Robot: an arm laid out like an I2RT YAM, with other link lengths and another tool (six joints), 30 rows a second.
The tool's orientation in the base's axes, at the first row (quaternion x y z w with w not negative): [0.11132 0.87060 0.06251 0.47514]
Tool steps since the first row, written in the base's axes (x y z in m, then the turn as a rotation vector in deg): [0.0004 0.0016 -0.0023 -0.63 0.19 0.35]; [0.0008 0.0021 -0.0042 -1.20 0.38 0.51]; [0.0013 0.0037 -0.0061 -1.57 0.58 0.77]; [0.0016 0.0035 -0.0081 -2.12 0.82 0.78]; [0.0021 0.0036 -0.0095 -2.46 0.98 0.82]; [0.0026 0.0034 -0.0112 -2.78 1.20 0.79]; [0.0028 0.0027 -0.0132 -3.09 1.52 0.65]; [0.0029 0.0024 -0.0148 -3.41 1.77 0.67]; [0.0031 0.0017 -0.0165 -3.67 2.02 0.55]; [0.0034 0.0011 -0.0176 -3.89 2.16 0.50]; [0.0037 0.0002 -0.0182 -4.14 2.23 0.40]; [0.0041 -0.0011 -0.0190 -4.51 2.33 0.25]
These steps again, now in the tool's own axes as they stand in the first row. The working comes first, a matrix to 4 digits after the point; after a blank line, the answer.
The tool's axes in the first row as the columns of a matrix, in the base's axes (used below as rounded here):
[-0.5237 0.1344 0.8412]
[0.2532 0.9674 0.0031]
[-0.8134 0.2146 -0.5407]

[0.0021 0.0011 0.0016 0.09 0.17 -0.72]; [0.0035 0.0012 0.0030 0.31 0.32 -1.28]; [0.0052 0.0024 0.0044 0.34 0.52 -1.74]; [0.0066 0.0019 0.0057 0.68 0.68 -2.20]; [0.0075 0.0017 0.0069 0.87 0.79 -2.51]; [0.0086 0.0012 0.0083 1.12 0.96 -2.76]; [0.0100 0.0002 0.0095 1.47 1.19 -2.95]; [0.0111 -0.0005 0.0104 1.69 1.40 -3.23]; [0.0122 -0.0015 0.0115 1.99 1.58 -3.38]; [0.0128 -0.0023 0.0124 2.18 1.67 -3.54]; [0.0129 -0.0032 0.0130 2.41 1.69 -3.69]; [0.0130 -0.0046 0.0137 2.75 1.70 -3.92]
